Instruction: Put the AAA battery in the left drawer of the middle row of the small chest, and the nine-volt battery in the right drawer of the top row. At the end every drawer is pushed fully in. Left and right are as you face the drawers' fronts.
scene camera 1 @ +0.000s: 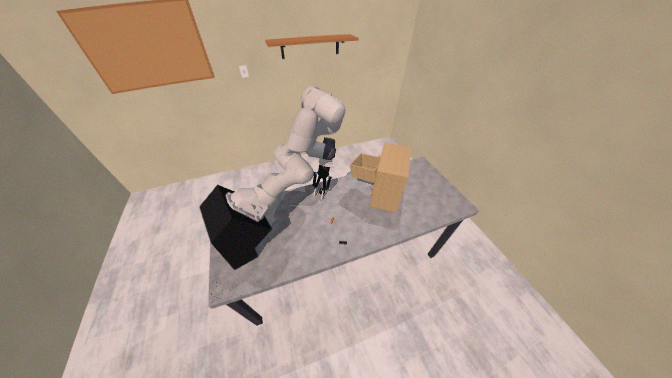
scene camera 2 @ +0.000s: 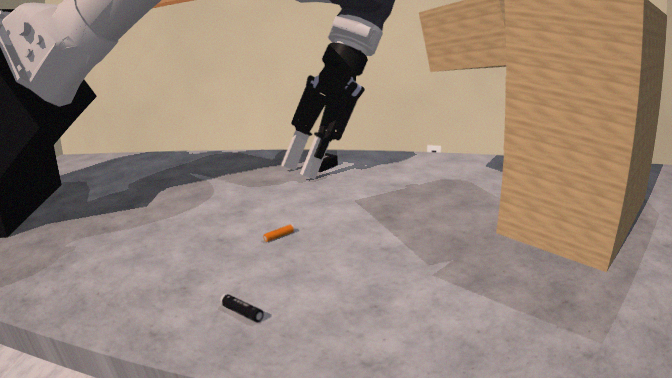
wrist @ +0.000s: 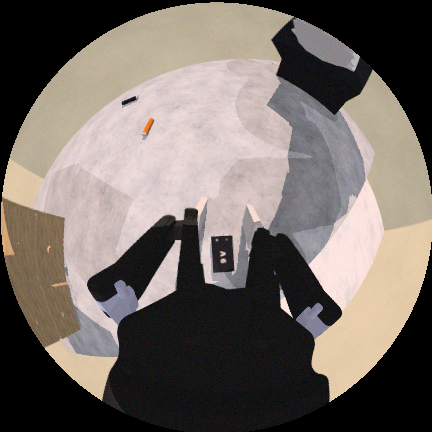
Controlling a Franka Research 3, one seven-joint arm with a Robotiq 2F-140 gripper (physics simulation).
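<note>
The black nine-volt battery [scene camera 2: 328, 162] [wrist: 216, 255] is on the table beside my fingertips. My gripper [scene camera 1: 319, 195] [scene camera 2: 298, 171] [wrist: 225, 210] is low over the table, partly closed but open, with gaps between both fingers and the battery in the wrist view. An orange cylindrical battery [scene camera 1: 332, 220] [scene camera 2: 278, 233] [wrist: 148, 126] and a black cylindrical battery [scene camera 1: 342, 242] [scene camera 2: 242, 308] [wrist: 129, 101] lie apart on the table; I cannot read which is AAA. The wooden chest [scene camera 1: 390, 192] [scene camera 2: 570, 130] [wrist: 37, 275] has its top-row right drawer [scene camera 1: 363, 172] [scene camera 2: 462, 40] pulled out.
The grey table [scene camera 1: 440, 200] [scene camera 2: 350, 300] carries everything. The black robot base [scene camera 1: 235, 235] [wrist: 320, 75] stands at the end opposite the chest. The open drawer juts toward the arm, high above the table. A wall shelf [scene camera 1: 312, 40] is behind.
</note>
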